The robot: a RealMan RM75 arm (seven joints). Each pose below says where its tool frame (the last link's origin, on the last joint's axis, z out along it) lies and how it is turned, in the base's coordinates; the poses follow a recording.
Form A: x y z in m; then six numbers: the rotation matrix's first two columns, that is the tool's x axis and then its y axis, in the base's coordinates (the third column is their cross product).
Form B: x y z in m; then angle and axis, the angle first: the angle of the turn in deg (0 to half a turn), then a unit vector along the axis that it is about. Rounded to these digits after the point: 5 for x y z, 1 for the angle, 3 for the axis.
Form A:
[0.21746 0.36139 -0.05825 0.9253 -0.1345 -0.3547 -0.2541 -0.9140 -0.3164]
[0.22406 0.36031 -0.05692 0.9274 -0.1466 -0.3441 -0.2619 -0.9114 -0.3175]
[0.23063 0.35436 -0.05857 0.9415 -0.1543 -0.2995 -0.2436 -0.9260 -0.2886]
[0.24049 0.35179 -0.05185 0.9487 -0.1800 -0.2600 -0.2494 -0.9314 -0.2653]
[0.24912 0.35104 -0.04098 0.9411 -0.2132 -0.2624 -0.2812 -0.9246 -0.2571]
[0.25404 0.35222 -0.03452 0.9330 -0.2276 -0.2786 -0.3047 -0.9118 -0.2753]
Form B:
[0.21746 0.36139 -0.05825 159.1 -0.980 0.102 0.168]
[0.22406 0.36031 -0.05692 159.0 -0.981 0.108 0.161]
[0.23063 0.35436 -0.05857 161.2 -0.985 0.104 0.139]
[0.24049 0.35179 -0.05185 162.9 -0.987 0.111 0.118]
[0.24912 0.35104 -0.04098 163.1 -0.985 0.128 0.117]
[0.25404 0.35222 -0.03452 161.7 -0.983 0.139 0.123]

